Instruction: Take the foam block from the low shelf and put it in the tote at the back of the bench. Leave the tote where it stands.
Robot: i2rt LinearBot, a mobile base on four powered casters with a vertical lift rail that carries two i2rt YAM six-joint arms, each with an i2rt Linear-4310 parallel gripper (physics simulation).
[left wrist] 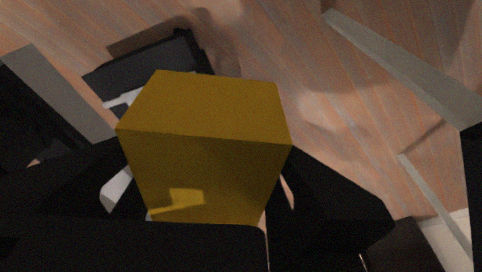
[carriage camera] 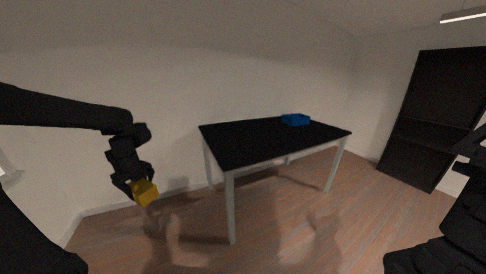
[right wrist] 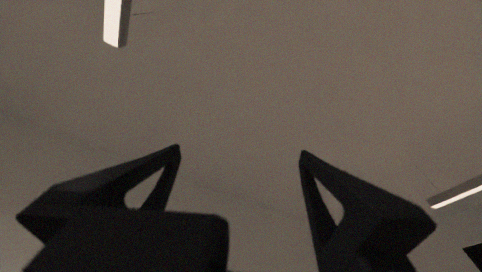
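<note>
A yellow foam block is held between the fingers of my left gripper, in the air to the left of the bench in the carriage view. The bench has a black top and pale legs. A blue tote stands at its back edge, right of the middle; its inside is too small to make out. My right gripper is open and empty, pointing up towards the ceiling, far from the block. The low shelf does not show in the carriage view.
A tall dark bookcase stands at the right of the carriage view. The bench's front left leg stands on the wood floor. Walls run behind the bench. Ceiling lamps hang above. Part of the dark base shows in the left wrist view.
</note>
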